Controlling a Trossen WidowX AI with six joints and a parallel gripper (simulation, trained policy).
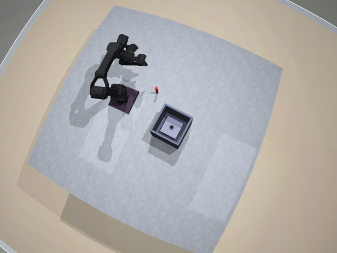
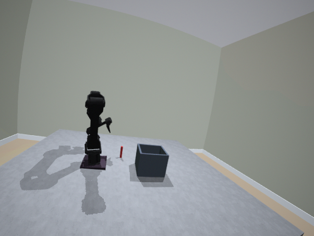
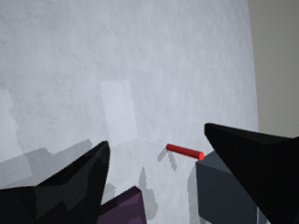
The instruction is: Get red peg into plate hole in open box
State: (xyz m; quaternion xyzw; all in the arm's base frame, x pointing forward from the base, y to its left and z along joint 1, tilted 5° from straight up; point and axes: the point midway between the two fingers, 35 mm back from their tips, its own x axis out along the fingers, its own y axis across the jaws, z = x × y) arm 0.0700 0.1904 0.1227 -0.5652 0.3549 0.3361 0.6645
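My gripper tip is now 100 mm to the left of the red peg, 100 mm short of it and 80 mm above it. Round my gripper tip: light grey plate 290 mm to the right, 230 mm ahead, 80 mm below.
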